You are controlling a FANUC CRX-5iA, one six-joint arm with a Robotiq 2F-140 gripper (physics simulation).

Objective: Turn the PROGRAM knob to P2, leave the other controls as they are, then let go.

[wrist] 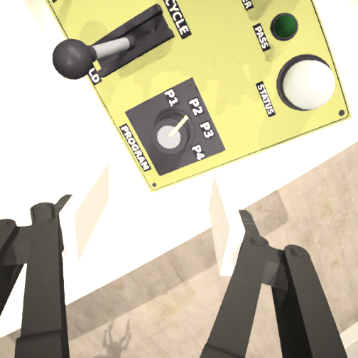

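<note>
The PROGRAM knob [169, 136], black with a light grey cap, sits on a dark square plate [145, 112] marked P1 to P4. Its pale pointer line [179, 125] runs up and to the right, toward the P2 label [195, 107]. My gripper [159, 185] is open, its two pale finger pads standing wide apart. In the wrist view the pads are below the knob and touch neither the knob nor its plate. The space between them is empty.
On the yellow panel [210, 65] are a lever with a black ball [74, 59] at the upper left, a green PASS button [284, 26] and a white STATUS dome [308, 84] at the right. A tiled floor [165, 310] shows below the panel's white housing.
</note>
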